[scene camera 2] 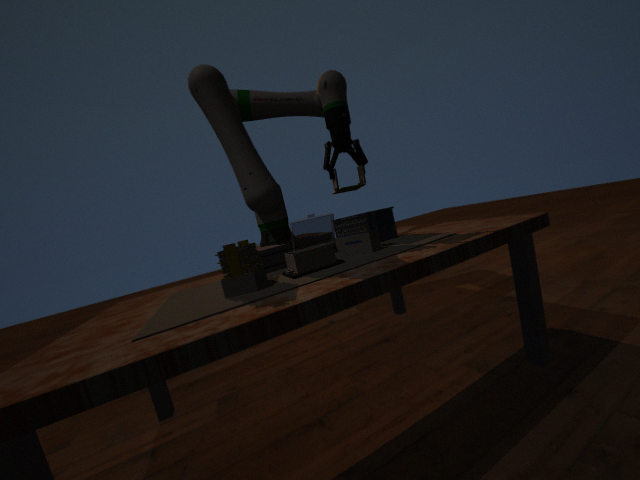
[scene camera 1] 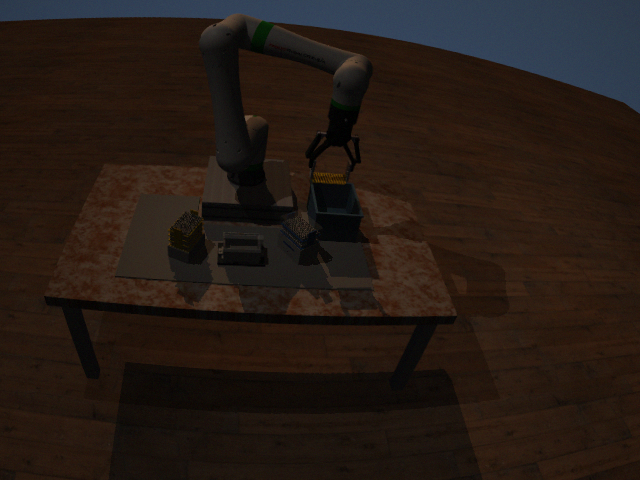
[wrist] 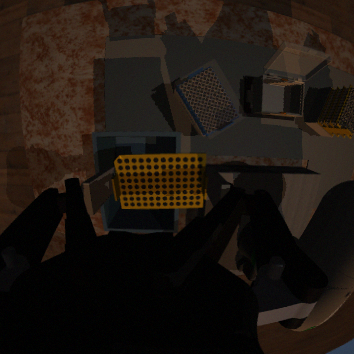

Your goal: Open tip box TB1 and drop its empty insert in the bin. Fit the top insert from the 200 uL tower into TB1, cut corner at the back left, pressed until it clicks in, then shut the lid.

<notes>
A blue tip tower [scene camera 2: 357, 234] sits on a grey mat. Also in view: the gripper [scene camera 2: 350, 186], a clear lid [wrist: 290, 59] and a blue bin [scene camera 1: 336, 208].
The gripper shows as well in scene camera 1 [scene camera 1: 328, 177] and in the wrist view [wrist: 159, 178]. The blue bin shows as well in the wrist view [wrist: 107, 145].
</notes>
